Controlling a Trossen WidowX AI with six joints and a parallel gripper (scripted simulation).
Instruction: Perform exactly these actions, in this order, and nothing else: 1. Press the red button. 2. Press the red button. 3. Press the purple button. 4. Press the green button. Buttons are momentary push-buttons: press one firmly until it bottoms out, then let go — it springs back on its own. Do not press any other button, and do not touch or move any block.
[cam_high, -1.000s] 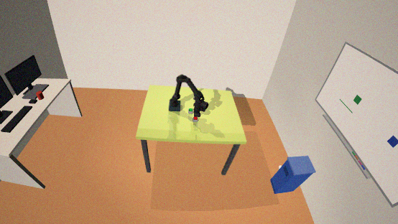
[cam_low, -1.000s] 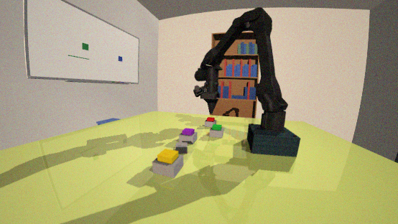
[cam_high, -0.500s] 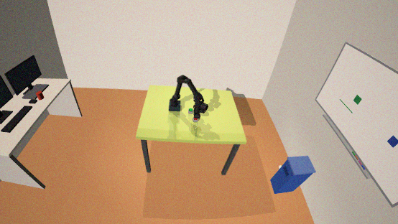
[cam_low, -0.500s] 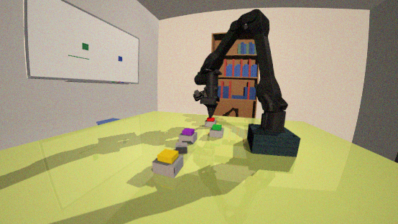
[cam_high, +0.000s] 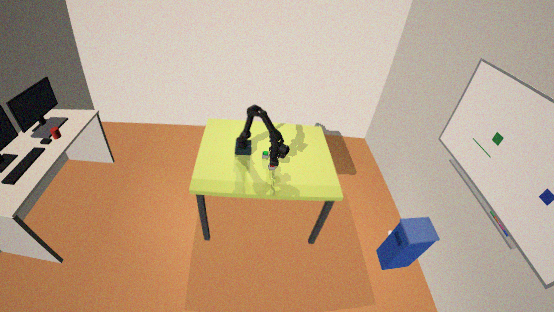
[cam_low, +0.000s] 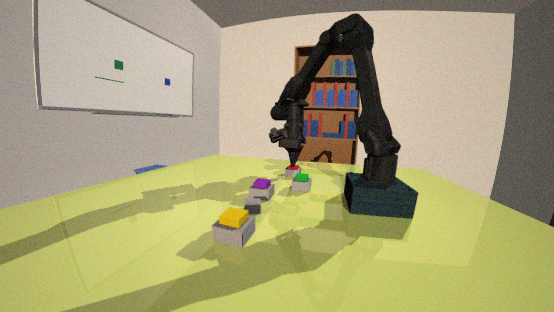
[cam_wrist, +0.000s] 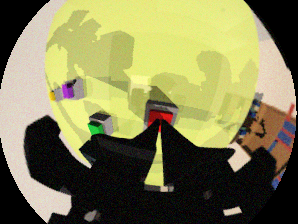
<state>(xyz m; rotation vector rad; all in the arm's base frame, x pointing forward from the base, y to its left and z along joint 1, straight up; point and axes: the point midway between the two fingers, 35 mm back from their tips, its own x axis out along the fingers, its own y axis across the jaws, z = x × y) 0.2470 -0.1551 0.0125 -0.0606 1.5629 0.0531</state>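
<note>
My gripper tip is 10 mm above the red button. Round my gripper tip: green button (120 mm to the left, 60 mm behind); then purple button (210 mm to the left, 20 mm ahead); then small dark block (290 mm to the left, 20 mm below, 10 mm ahead).
</note>
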